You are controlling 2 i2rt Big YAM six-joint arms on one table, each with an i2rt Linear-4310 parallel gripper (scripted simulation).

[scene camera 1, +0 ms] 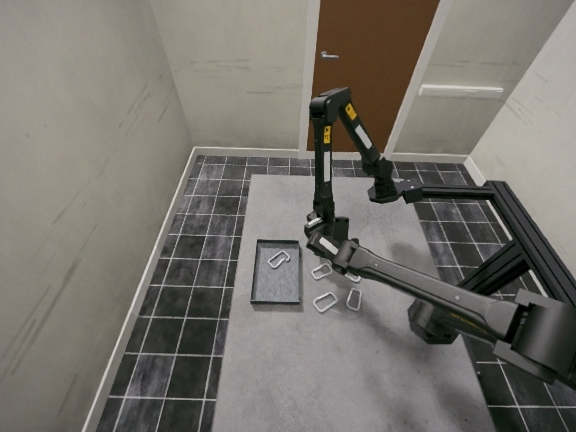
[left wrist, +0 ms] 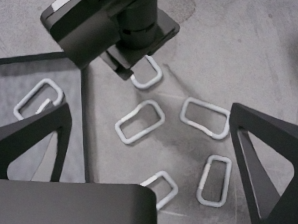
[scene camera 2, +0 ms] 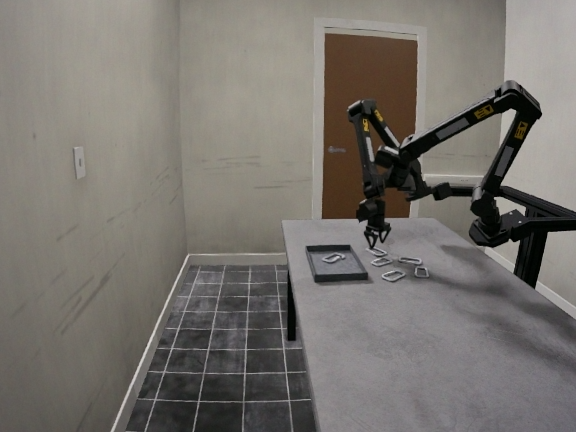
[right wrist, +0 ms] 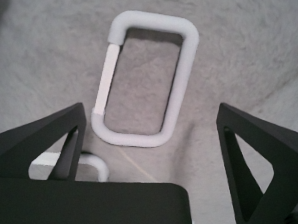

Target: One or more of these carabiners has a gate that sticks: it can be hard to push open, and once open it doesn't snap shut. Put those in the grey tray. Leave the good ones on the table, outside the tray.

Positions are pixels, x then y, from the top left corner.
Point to a grey tray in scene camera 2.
350, 268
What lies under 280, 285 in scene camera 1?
A grey tray.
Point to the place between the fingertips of the right gripper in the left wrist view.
141, 57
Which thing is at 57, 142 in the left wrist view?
The left gripper.
